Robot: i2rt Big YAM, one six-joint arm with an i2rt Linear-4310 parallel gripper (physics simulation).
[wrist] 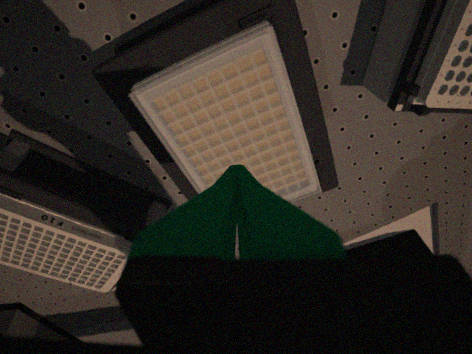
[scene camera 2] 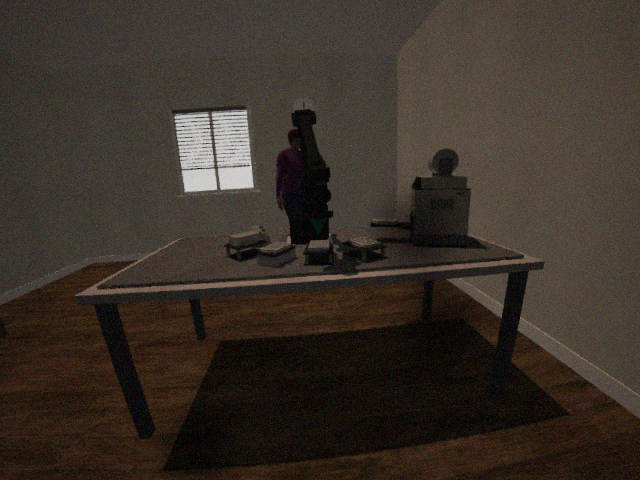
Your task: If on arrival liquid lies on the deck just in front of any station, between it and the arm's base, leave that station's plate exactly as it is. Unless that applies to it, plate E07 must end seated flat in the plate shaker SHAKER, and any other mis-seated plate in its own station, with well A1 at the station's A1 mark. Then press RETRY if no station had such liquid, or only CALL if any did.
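Frame: origin at the arm's base, x down, y back, z left, level; metres.
Where they show: gripper, fingertip midpoint: (wrist: 236,176) (scene camera 2: 318,234).
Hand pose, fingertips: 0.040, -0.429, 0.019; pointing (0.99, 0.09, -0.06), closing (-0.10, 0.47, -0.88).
After its pixels a point has its place, as x, y, z.
My gripper (scene camera 2: 317,226) {0.040, -0.429, 0.019} (wrist: 236,176) {0.040, -0.429, 0.019} is shut and empty. In the wrist view its green fingertips overlap the near edge of a plate with amber wells (wrist: 225,120) {0.083, -0.437, 0.017}, which lies in a dark station (wrist: 321,135) {0.100, -0.383, -0.034}. A white plate, whose label seems to read F10 (wrist: 60,245) {0.087, -0.409, 0.200}, sits by a dark holder at the left. Part of a plate with dark wells (wrist: 456,75) {0.084, -0.392, -0.124} shows at the upper right. In the scene view, small plates stand on stations, including a left plate (scene camera 2: 245,238) {0.062, -0.333, -0.315} and a middle plate (scene camera 2: 318,244) {0.083, -0.429, 0.016}. E07, SHAKER, RETRY and CALL cannot be read. No liquid can be made out.
A large box-shaped instrument (scene camera 2: 440,214) {-0.004, -0.337, 0.595} stands at the right of the table (scene camera 2: 206,289) {0.170, -0.640, -0.396}, with a tray (scene camera 2: 385,223) {0.053, -0.198, 0.372} sticking out to its left. A person (scene camera 2: 289,170) stands behind the arm. A pale wedge-shaped surface (wrist: 405,226) {0.166, -0.105, -0.115} shows right of the fingers. The scene is dim.
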